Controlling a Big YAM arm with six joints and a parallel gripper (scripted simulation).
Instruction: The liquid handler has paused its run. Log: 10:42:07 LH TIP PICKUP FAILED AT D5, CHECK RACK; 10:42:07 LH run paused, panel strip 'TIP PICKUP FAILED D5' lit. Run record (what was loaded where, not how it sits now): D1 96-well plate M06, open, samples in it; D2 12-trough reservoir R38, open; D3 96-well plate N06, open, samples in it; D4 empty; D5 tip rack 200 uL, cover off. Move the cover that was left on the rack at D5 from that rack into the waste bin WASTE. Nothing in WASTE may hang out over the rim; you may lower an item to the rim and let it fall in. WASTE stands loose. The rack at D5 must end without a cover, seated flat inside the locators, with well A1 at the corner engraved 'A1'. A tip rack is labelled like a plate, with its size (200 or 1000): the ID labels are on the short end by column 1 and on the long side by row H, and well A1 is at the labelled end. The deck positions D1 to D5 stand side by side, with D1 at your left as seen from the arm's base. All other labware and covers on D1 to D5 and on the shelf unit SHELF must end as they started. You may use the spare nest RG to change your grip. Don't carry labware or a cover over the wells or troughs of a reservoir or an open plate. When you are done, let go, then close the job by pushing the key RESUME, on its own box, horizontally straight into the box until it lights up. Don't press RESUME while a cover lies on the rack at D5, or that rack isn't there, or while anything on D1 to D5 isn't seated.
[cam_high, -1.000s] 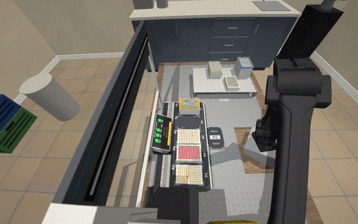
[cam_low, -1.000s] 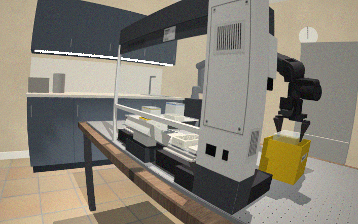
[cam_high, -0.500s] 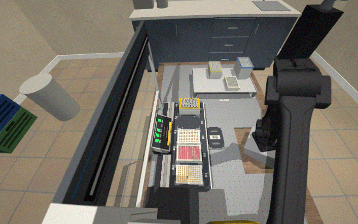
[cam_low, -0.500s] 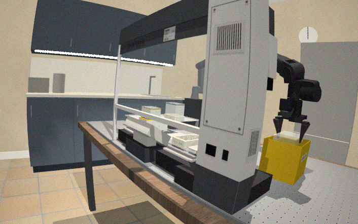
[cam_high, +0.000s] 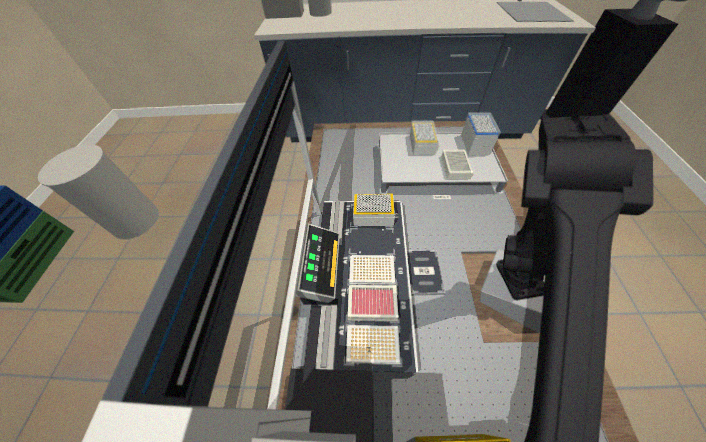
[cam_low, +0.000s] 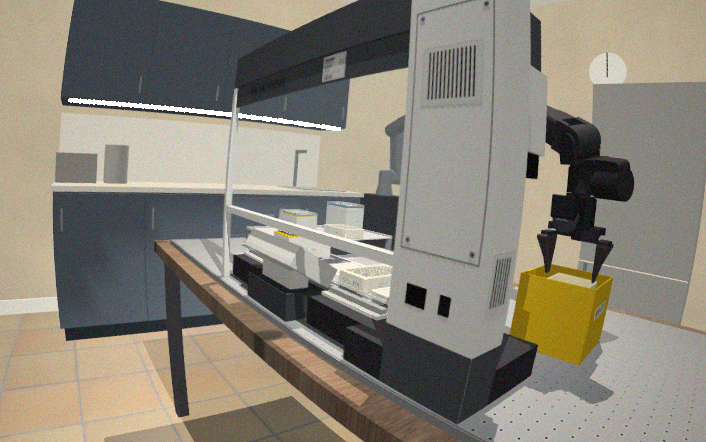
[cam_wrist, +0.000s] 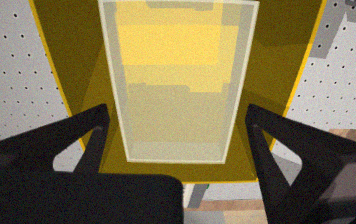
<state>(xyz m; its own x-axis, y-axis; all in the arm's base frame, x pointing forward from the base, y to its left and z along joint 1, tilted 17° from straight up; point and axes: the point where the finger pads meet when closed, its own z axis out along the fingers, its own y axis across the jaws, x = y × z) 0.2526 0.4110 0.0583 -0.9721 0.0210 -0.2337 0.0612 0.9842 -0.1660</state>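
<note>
The clear cover lies 2 cm below my hand. The rest, counted from my hand: yellow waste bin (10 cm below); liquid handler tower (33 cm ahead, 14 cm above, 8 cm to the right); green resume key (15 cm behind, 6 cm below, 3 cm to the right).
</note>
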